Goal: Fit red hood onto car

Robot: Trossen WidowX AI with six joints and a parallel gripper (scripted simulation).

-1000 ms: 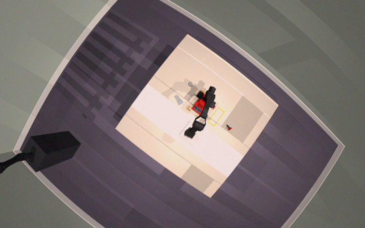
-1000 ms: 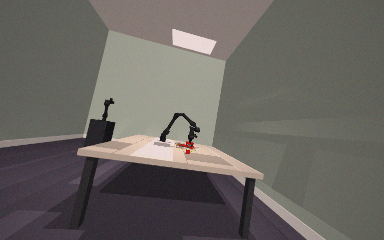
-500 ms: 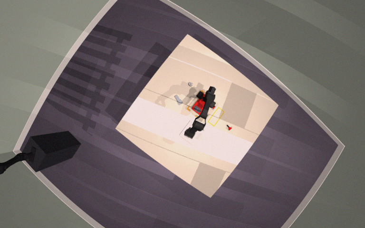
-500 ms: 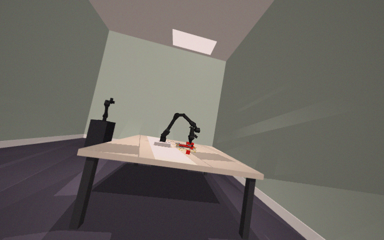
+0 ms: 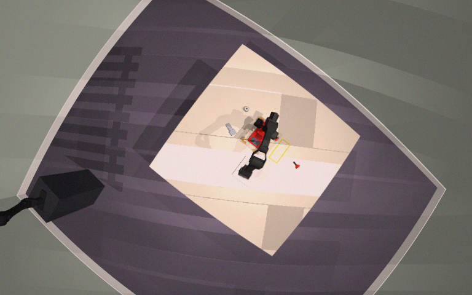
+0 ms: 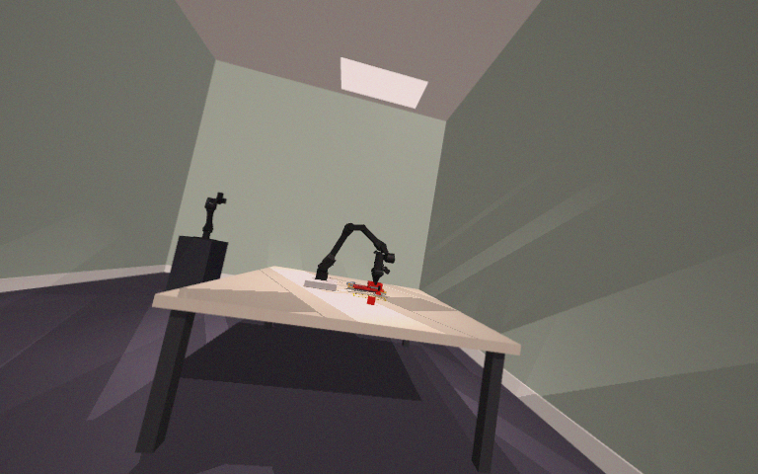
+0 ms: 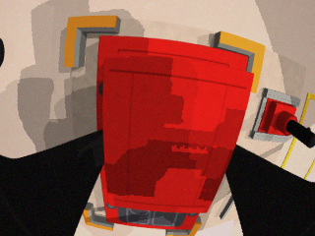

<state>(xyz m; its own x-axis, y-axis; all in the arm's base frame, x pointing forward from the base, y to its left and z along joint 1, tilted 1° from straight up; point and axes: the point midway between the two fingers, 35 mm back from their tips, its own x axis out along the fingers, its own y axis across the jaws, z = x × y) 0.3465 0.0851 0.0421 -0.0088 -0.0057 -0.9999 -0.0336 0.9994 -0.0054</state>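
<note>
My gripper tip is now 30 mm above the grey engine block and 10 mm to the right of it. From my gripper tip the other things lie so: red hood: right at my gripper tip.
</note>
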